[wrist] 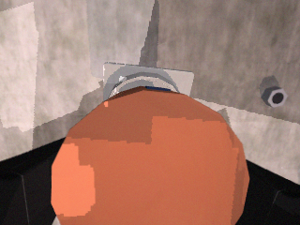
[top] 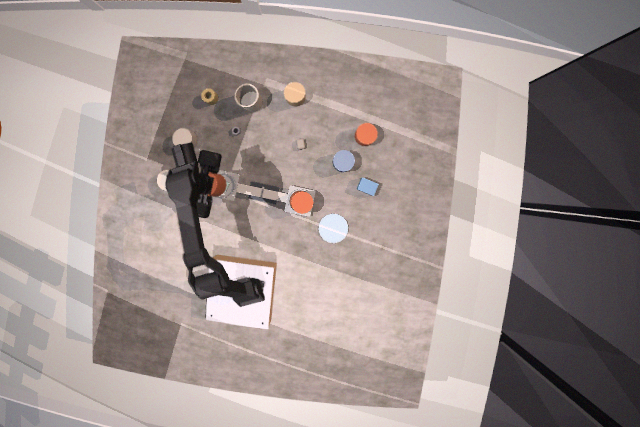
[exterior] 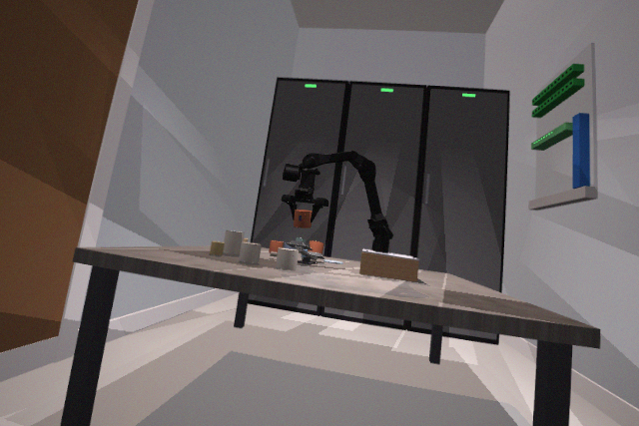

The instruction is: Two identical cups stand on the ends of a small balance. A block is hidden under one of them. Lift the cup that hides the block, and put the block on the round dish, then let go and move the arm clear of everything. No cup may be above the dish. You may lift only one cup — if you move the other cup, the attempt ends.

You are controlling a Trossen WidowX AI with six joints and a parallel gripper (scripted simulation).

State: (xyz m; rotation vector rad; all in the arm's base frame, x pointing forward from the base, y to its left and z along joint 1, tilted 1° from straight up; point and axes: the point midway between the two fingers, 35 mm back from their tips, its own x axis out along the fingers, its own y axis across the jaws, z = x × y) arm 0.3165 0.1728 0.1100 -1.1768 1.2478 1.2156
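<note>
The round pale blue dish lies 70 mm behind my gripper tip, 390 mm to the right of it and 170 mm below it. The rest, counted from my gripper tip: balance beam (140 mm to the right, 130 mm below); tape ring (290 mm ahead, 120 mm to the left, 150 mm below); small nut (190 mm ahead, 160 mm below).
</note>
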